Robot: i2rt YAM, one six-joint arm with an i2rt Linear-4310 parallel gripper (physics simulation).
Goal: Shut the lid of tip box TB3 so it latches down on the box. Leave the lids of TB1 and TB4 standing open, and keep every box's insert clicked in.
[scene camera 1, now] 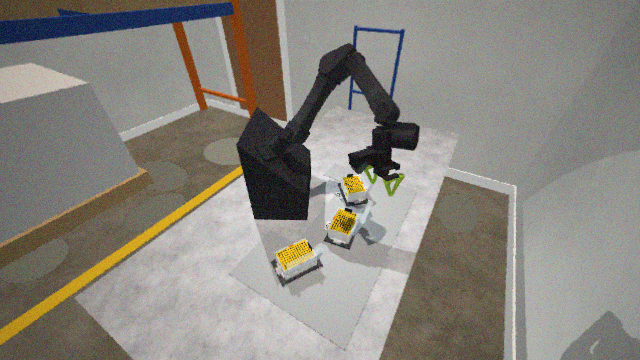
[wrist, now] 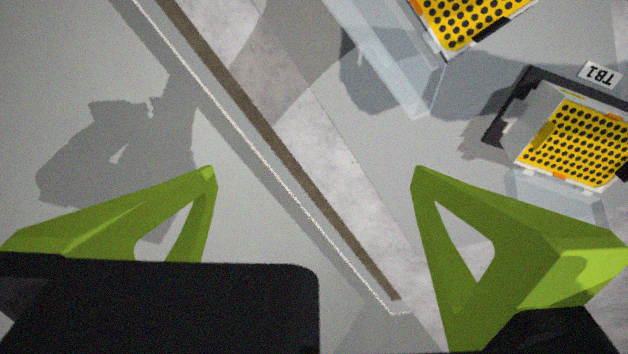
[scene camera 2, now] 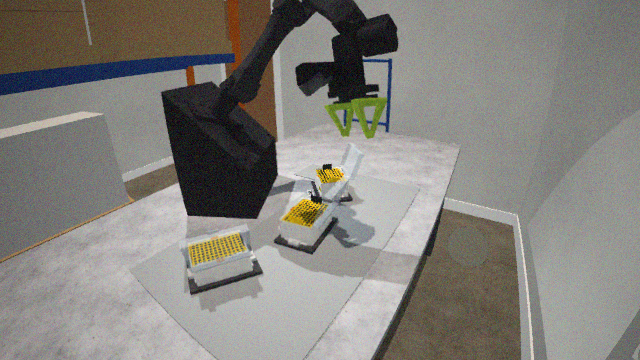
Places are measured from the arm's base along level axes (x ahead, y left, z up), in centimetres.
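Pixels of known places: gripper, fingertip midpoint: (scene camera 1: 381, 189) (wrist: 314, 176) (scene camera 2: 357, 137); arm's base at its link origin: (scene camera 1: 273, 149) (scene camera 2: 216, 115).
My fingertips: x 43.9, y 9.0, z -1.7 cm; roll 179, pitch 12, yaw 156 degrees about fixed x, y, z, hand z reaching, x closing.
Note:
Ahead of a thing's pixels: the offset from my fingertips to its top centre. "pt": to the spot under its first point. Level surfaces: height alone.
My gripper (scene camera 1: 381, 188) (scene camera 2: 357, 135) (wrist: 314, 176) is open and empty, high above the table beyond the boxes. In the wrist view the tag TB1 {pt dx -25.3, dy +11.0, dz -25.4 cm} (wrist: 599, 75) lies beside a box with a yellow insert {dx -21.4, dy +16.4, dz -18.2 cm} (wrist: 580, 145); its clear lid {pt dx -18.7, dy +21.7, dz -19.1 cm} (wrist: 557, 192) stands open. This appears to be the far box (scene camera 1: 354, 185) (scene camera 2: 330, 175). The middle box {dx -11.0, dy -4.5, dz -18.2 cm} (scene camera 1: 343, 222) (scene camera 2: 304, 212) (wrist: 472, 17) has its clear lid (wrist: 395, 75) tilted open. At the front left, another box (scene camera 1: 295, 257) (scene camera 2: 220, 250) has pale clear plastic around its insert; its lid angle is unclear. I cannot read which is TB3 or TB4.
The boxes stand on a grey mat {dz -25.6 cm} (scene camera 1: 330, 310) (scene camera 2: 280, 310) on the pale table {dz -25.9 cm} (scene camera 1: 195, 300) (scene camera 2: 65, 280). The black arm base (scene camera 1: 275, 175) (scene camera 2: 220, 160) stands left of the far and middle boxes. The open lids rise on the side away from the base. A wall is behind.

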